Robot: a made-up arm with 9 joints. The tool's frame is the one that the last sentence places.
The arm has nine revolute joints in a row. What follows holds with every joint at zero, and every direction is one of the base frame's. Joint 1 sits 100 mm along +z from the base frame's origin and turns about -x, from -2.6 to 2.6 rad. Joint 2 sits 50 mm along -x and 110 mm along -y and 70 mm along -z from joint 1 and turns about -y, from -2.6 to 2.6 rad. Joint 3 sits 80 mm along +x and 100 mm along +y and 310 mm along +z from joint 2 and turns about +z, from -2.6 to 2.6 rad. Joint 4 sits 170 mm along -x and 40 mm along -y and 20 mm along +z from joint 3 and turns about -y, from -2.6 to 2.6 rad. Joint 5 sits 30 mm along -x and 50 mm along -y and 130 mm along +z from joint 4 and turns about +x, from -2.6 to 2.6 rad. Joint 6 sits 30 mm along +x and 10 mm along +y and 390 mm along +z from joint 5 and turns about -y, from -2.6 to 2.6 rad. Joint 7 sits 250 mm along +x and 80 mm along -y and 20 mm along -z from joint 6 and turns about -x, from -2.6 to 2.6 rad. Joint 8 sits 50 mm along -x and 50 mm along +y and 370 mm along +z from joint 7 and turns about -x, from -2.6 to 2.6 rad. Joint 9 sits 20 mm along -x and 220 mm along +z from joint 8 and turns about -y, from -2.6 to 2.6 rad. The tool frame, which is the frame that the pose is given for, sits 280 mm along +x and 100 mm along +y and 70 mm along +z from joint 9; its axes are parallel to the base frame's.
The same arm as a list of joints. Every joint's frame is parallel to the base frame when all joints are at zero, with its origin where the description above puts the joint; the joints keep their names.
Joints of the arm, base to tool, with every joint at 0 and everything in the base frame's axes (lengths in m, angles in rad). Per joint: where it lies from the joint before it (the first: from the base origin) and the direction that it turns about. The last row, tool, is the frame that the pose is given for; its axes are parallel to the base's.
joint 1: axis -1 0 0 offset 0 0 0.1
joint 2: axis 0 -1 0 offset -0.05 -0.11 -0.07
joint 3: axis 0 0 1 offset 0.08 0.1 0.31
joint 4: axis 0 -1 0 offset -0.17 -0.04 0.02
joint 5: axis 1 0 0 offset -0.03 -0.05 0.13
joint 6: axis 0 -1 0 offset 0.03 0.01 0.39
joint 7: axis -1 0 0 offset 0.25 -0.08 -0.02
joint 8: axis -1 0 0 offset -0.05 0.05 0.37
joint 9: axis 0 -1 0 offset -0.02 0 0.22
tool: offset 0.28 0.1 0.07
Joint limits (rad, base to tool): -2.6..2.6 -2.6..2.6 -2.6..2.6 -2.6..2.6 -2.6..2.6 -2.6..2.6 -2.6..2.6 -2.6..2.6 -2.6..2.6

